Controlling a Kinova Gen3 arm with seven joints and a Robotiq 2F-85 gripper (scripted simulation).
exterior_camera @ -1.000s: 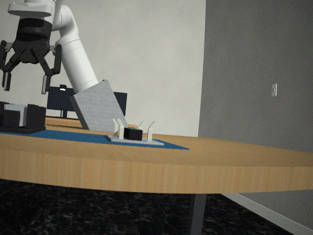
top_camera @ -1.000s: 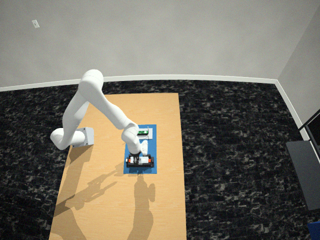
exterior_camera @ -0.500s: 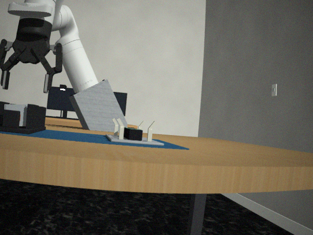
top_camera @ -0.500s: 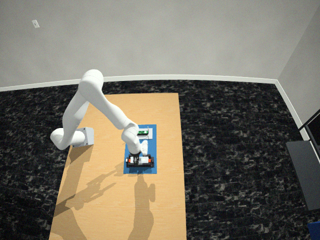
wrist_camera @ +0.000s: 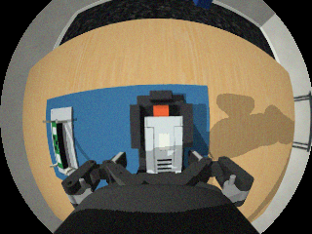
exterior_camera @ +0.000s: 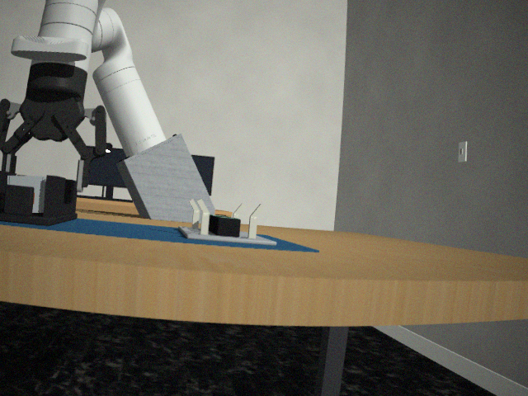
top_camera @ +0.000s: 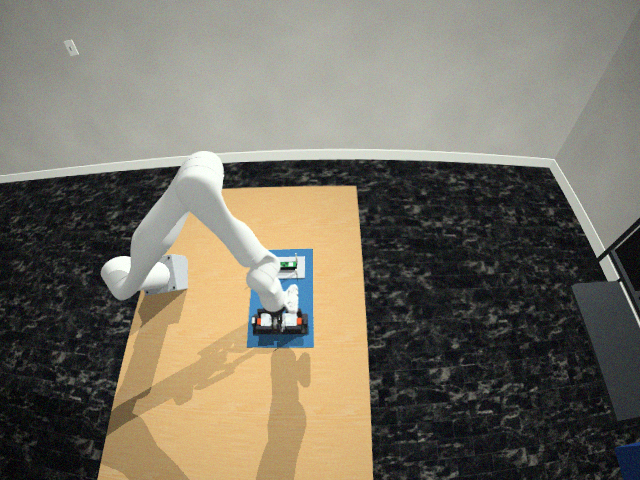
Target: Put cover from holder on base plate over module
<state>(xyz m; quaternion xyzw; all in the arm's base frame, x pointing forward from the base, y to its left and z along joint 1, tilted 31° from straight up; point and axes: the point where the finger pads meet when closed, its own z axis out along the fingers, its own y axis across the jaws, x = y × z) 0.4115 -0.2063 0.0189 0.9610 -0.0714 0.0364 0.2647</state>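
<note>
The cover lies 1 cm to the right of my hand and 1 cm below it.
</note>
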